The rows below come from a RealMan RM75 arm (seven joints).
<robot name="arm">
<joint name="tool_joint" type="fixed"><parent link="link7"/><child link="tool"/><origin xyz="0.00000 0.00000 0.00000" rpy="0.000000 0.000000 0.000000"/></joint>
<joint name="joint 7" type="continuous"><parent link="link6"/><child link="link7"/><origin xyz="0.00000 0.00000 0.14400" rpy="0.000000 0.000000 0.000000"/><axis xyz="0 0 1"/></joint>
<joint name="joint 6" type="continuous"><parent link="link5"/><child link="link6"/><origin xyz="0.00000 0.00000 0.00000" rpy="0.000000 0.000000 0.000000"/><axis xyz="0 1 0"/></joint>
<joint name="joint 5" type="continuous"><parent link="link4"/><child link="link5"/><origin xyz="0.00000 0.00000 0.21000" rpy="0.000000 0.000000 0.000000"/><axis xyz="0 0 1"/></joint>
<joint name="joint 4" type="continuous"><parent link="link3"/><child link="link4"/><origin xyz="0.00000 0.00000 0.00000" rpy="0.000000 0.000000 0.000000"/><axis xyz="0 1 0"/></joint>
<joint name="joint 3" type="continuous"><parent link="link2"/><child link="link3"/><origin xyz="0.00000 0.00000 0.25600" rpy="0.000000 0.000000 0.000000"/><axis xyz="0 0 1"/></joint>
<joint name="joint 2" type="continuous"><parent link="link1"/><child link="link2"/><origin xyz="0.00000 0.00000 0.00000" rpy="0.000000 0.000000 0.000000"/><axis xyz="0 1 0"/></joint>
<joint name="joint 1" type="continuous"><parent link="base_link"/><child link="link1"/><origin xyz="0.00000 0.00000 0.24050" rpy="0.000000 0.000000 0.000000"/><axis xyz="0 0 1"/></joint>
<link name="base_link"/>
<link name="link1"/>
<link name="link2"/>
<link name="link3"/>
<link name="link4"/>
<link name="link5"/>
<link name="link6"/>
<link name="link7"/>
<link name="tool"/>
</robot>
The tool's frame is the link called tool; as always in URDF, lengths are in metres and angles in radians. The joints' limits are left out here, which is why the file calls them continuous.
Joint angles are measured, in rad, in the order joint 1, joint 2, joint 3, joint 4, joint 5, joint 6, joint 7. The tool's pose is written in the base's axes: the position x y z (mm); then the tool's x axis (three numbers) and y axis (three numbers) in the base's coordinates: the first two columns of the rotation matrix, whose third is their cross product. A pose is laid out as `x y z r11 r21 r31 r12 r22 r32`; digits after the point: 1 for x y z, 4 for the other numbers.
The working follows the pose.
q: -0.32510 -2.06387 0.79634 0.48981 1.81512 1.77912 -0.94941
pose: -290.1 239.9 -15.9 0.7455 0.1500 0.6494 0.2862 -0.9520 -0.1086
Where each joint sits with the arm in this pose, in the base's axes (m; each line is computed from the numbers above, not from the rounded line before):
joint 1: 0.0000 0.0000 0.2405
joint 2: 0.0000 0.0000 0.2405
joint 3: -0.2137 0.0720 0.1193
joint 4: -0.2137 0.0720 0.1193
joint 5: -0.3768 0.2015 0.0925
joint 6: -0.3768 0.2015 0.0925
joint 7: -0.2901 0.2399 -0.0159
the tool: -0.2901 0.2399 -0.0159

